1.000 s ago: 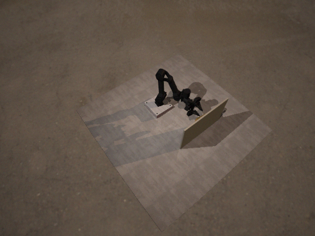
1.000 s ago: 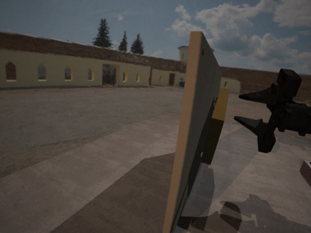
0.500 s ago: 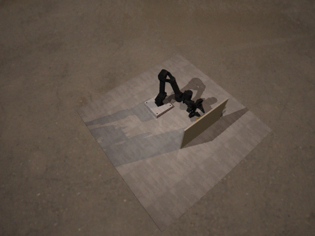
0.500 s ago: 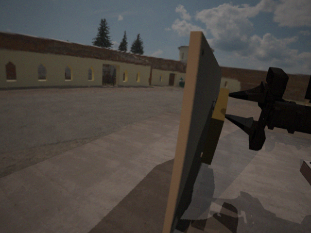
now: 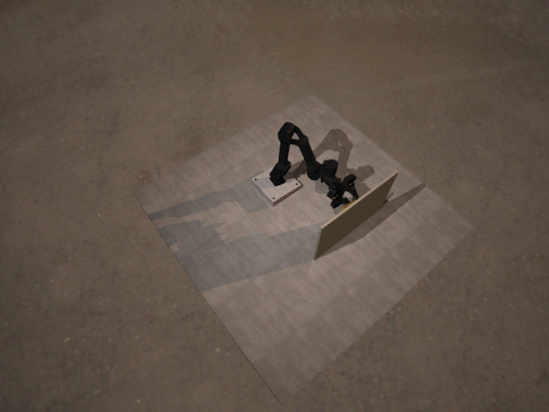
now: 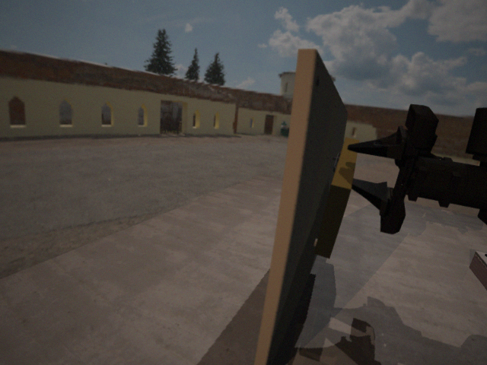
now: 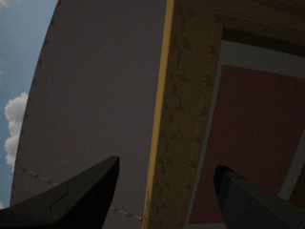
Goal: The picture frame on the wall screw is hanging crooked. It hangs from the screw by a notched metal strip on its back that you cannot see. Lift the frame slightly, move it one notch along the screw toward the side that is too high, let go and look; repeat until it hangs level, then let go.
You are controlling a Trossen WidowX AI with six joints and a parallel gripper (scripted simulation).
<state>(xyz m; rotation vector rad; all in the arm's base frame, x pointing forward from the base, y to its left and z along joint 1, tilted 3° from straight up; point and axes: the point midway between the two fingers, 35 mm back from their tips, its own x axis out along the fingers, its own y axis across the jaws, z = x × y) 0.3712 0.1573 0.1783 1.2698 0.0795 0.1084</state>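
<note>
The picture frame lies 10 mm ahead of my gripper tip, 20 mm to the right of it and 50 mm below it. Round my gripper tip: wall panel: 20 mm ahead, 10 mm to the right, 60 mm below.
</note>
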